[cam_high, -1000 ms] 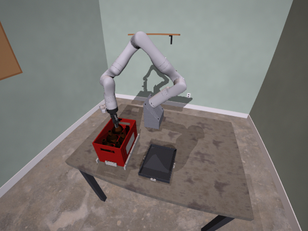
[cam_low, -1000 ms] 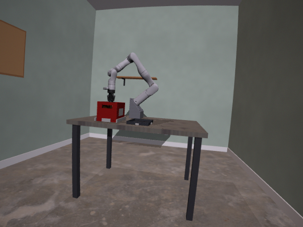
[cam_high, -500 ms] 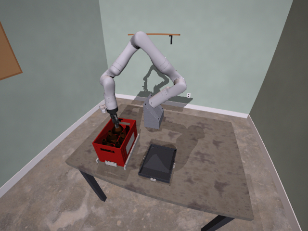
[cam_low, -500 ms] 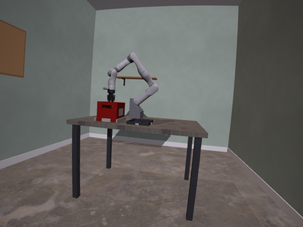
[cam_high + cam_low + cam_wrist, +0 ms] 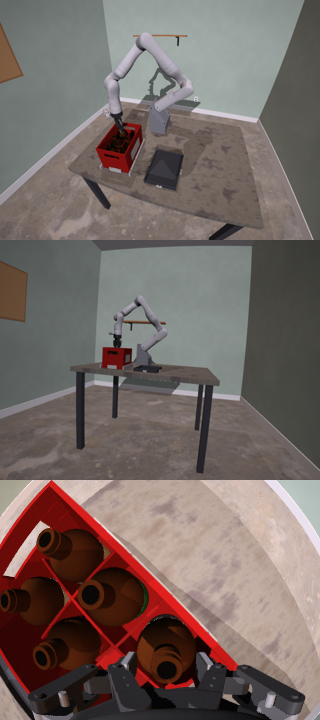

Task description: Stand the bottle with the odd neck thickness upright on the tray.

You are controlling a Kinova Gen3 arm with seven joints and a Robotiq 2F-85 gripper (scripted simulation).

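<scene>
The crate is 80 mm ahead of my hand, 50 mm to the left of it and 70 mm below it. Also, from my hand: dark tray (110 mm ahead, 350 mm to the left, 140 mm below).
</scene>
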